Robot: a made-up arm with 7 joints.
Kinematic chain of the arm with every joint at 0, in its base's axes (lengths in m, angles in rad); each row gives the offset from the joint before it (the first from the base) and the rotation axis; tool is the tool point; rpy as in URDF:
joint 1: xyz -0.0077 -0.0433 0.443 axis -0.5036 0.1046 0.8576
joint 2: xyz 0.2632 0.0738 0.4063 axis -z
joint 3: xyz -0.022 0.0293 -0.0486 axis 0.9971 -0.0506 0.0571
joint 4: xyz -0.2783 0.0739 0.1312 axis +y
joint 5: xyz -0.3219 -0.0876 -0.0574 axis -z
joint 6: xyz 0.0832 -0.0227 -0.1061 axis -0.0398 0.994 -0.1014
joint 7: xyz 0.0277 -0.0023 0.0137 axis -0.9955 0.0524 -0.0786
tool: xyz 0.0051 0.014 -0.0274 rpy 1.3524 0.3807 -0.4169
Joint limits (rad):
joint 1: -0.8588..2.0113
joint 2: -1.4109..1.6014
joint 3: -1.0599..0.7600
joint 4: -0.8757..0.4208
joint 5: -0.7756..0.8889
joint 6: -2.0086..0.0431
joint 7: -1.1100..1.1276
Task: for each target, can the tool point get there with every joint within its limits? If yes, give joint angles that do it. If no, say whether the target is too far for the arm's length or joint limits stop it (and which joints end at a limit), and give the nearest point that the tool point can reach.
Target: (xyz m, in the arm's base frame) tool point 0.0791 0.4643 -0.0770
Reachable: no: joint limits stop it (at a limit: joint 2, joint 3, joint 4, joint 5, joint 6, joint 7) | nearest point -0.1120 0.4612 0.2788 | short by 0.404 m
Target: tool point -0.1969 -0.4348 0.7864
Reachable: yes | joints -0.2598 -0.7750 0.1070 0.2925 0.6276 -0.7625 0.1250
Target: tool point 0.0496 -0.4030 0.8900
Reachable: yes | joints 0.1754 -1.1215 -0.3673 0.3167 0.0898 -0.1158 -0.6287
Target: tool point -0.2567 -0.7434 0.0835
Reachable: no: joint limits stop it (at a limit: joint 1, joint 2, joint 3, joint 5, joint 6, joint 7) | nearest point -0.2146 -0.6317 0.4206 | short by 0.358 m
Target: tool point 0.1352 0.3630 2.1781
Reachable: no: too far | nearest point 0.2322 0.2030 1.1937 | short by 1.002 m
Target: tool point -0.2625 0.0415 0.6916
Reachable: yes | joints 0.8037 0.2391 -0.2733 -0.5010 0.5705 -1.7924 -0.3115
